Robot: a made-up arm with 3 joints. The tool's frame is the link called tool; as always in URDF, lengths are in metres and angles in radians. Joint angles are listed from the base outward. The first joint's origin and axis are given. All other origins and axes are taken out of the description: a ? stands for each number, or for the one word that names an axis. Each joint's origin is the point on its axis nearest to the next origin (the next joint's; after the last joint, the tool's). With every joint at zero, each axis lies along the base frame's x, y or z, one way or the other. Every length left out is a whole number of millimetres.
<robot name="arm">
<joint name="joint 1" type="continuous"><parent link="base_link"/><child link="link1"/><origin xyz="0.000 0.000 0.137"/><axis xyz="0 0 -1"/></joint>
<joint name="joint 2" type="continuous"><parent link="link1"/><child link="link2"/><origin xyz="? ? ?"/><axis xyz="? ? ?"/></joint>
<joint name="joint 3" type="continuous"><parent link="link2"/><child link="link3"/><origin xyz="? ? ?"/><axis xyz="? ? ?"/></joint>
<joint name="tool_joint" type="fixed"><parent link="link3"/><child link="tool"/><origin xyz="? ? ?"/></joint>
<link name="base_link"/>
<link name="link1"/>
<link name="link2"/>
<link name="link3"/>
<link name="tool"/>
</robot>
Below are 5 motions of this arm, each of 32 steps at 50 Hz.
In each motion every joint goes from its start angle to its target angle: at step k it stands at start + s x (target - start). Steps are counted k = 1, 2, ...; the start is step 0. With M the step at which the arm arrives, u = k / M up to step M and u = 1 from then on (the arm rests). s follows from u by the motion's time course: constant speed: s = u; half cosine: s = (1 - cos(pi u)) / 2; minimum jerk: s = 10 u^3 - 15 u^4 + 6 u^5.
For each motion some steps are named. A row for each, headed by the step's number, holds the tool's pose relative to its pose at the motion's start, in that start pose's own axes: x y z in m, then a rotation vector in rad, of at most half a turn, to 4 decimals.
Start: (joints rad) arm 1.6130 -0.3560 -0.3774
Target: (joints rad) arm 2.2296 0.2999 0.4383
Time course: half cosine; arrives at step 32
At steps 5, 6, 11, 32:
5: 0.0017 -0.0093 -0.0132 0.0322 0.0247 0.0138
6: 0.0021 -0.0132 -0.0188 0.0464 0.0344 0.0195
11: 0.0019 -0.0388 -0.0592 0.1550 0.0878 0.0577
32: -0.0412 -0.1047 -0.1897 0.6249 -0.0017 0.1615

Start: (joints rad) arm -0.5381 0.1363 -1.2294
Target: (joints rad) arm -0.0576 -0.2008 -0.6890
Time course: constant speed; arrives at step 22
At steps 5, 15, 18, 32:
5: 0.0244 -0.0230 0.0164 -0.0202 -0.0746 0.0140
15: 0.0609 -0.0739 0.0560 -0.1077 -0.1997 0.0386
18: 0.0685 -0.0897 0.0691 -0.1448 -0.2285 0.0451
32: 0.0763 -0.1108 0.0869 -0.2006 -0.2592 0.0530

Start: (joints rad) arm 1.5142 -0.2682 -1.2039
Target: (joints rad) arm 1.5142 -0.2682 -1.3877
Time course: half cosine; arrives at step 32
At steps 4, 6, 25, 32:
4: -0.0013 -0.0004 0.0000 0.0000 0.0000 -0.0070
6: -0.0030 -0.0009 0.0000 0.0000 0.0000 -0.0155
25: -0.0319 -0.0067 0.0000 0.0000 0.0000 -0.1629
32: -0.0361 -0.0072 0.0000 0.0000 0.0000 -0.1838

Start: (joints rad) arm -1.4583 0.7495 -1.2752
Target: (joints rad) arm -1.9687 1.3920 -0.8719
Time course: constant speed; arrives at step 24
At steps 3, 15, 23, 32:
3: 0.0071 0.0160 -0.0191 -0.0177 0.0905 0.0953
15: 0.0059 0.0747 -0.1146 -0.0760 0.4733 0.4340
23: -0.0233 0.0993 -0.1876 -0.1002 0.7462 0.6123
32: -0.0285 0.1011 -0.1967 -0.1022 0.7812 0.6314

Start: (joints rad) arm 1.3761 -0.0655 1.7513
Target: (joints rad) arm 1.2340 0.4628 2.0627
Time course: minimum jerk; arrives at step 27
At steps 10, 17, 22, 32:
10: 0.0320 0.0021 0.0082 -0.0310 -0.1380 0.1213
17: 0.0810 0.0132 0.0307 -0.0998 -0.3753 0.3291
22: 0.1001 0.0215 0.0442 -0.1393 -0.4872 0.4248
32: 0.1038 0.0235 0.0473 -0.1483 -0.5111 0.4450

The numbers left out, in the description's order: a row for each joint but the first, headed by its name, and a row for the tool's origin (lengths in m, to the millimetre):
joint 2: xyz 0.274 -0.069 0.000, axis 1 0 0
joint 3: xyz 0.000 -0.055 -0.001, axis 0 0 1
tool: xyz 0.057 -0.192 0.000

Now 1 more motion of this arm.
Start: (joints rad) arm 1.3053 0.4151 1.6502
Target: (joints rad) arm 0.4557 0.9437 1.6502
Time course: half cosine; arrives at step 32
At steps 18, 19, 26, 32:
18: 0.2127 0.0143 -0.0878 0.2510 -0.3300 0.4283
19: 0.2289 0.0203 -0.0944 0.2771 -0.3555 0.4590
26: 0.3160 0.0673 -0.1291 0.4418 -0.4958 0.6218
32: 0.3409 0.0861 -0.1388 0.4987 -0.5374 0.6683

